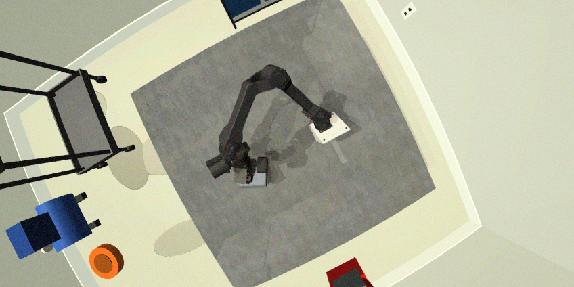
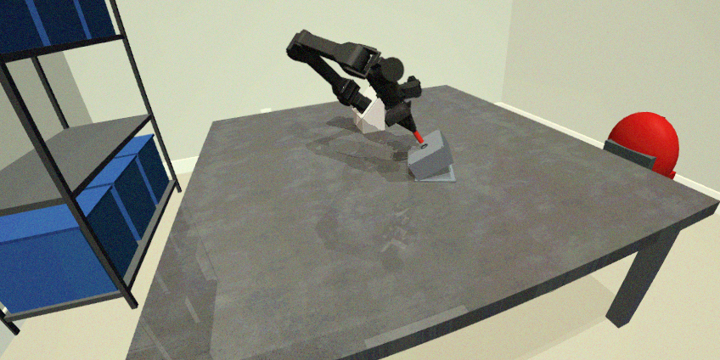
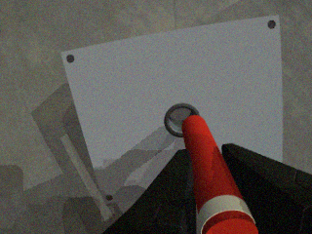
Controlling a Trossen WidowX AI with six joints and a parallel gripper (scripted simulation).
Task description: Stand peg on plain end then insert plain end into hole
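The grey sloped panel is 1 cm ahead of my gripper tip, 4 cm to the left of it and 7 cm below it. The rest, counted from my gripper tip: red peg (1 cm to the right, 1 cm above).
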